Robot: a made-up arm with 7 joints. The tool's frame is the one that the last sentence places.
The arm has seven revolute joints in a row. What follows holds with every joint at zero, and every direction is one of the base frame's. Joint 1 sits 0.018 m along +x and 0.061 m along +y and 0.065 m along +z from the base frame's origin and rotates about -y. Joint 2 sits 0.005 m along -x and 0.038 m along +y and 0.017 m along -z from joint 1 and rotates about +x. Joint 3 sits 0.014 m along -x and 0.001 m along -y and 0.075 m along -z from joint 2 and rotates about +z. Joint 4 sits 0.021 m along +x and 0.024 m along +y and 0.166 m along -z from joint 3 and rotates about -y. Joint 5 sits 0.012 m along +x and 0.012 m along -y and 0.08 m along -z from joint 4 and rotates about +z. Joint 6 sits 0.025 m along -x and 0.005 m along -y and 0.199 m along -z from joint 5 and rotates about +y. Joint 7 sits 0.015 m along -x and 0.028 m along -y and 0.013 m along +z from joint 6 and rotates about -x. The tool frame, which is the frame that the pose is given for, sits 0.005 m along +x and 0.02 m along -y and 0.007 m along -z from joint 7; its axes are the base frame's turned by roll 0.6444, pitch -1.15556 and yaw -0.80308 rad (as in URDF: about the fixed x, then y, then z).
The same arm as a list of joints. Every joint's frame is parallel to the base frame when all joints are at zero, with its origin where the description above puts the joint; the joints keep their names.
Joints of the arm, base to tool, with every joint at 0 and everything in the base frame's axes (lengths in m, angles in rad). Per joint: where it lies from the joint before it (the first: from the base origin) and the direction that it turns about. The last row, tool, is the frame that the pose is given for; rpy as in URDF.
joint 1: xyz 0.0180 0.0610 0.0650 axis 0 -1 0
joint 2: xyz -0.0050 0.0380 -0.0170 axis 1 0 0
joint 3: xyz -0.0140 -0.0010 -0.0750 axis 0 0 1
joint 4: xyz 0.0210 0.0240 -0.1660 axis 0 -1 0
joint 5: xyz 0.0120 -0.0120 -0.0800 axis 0 0 1
joint 6: xyz -0.0250 -0.0050 -0.1990 axis 0 1 0
joint 7: xyz -0.0150 -0.0280 0.0130 axis -1 0 0
tool: xyz 0.0050 -0.0200 -0.0070 rpy 0.6444 -1.1556 -0.8031

